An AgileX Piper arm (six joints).
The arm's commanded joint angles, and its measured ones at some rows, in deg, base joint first. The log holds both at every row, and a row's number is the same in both.
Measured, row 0:
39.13 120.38 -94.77 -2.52 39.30 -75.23
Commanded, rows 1 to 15:
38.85 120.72 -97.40 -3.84 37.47 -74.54
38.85 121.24 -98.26 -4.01 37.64 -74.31
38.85 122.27 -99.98 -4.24 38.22 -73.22
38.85 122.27 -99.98 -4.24 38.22 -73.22
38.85 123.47 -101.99 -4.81 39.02 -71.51
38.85 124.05 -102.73 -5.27 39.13 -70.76
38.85 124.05 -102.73 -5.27 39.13 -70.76
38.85 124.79 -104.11 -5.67 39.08 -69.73
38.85 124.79 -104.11 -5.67 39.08 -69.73
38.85 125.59 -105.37 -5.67 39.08 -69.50
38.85 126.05 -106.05 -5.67 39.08 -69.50
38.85 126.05 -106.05 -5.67 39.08 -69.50
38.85 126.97 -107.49 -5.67 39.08 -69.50
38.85 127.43 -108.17 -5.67 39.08 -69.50
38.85 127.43 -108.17 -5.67 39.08 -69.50
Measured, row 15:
38.96 127.43 -106.23 -5.16 41.77 -70.07
